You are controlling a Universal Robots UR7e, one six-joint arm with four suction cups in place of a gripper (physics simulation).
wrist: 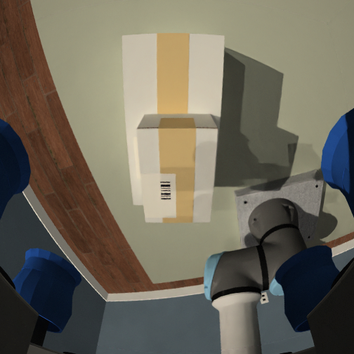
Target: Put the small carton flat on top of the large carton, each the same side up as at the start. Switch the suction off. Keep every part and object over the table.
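Note:
The large carton (172,75), white with a tan tape band, lies flat on the table (265,30). The small carton (177,150), also white with a tan band, rests flat on the large carton's near part, its label and barcode facing up. A pale strip of the large carton's label shows at its left edge. Whether the small carton's near edge overhangs is hard to tell. My gripper (177,225) shows as four blue suction cups at the left and right edges of the view. It is open, well above the cartons and apart from them, holding nothing.
The arm's grey base plate (244,207) stands on the table at the lower right, with the arm's dark joint (272,215) and light tube (240,325). Brown wooden floor (55,125) lies beyond the table's left edge. A blue-grey wall (150,320) is at the bottom.

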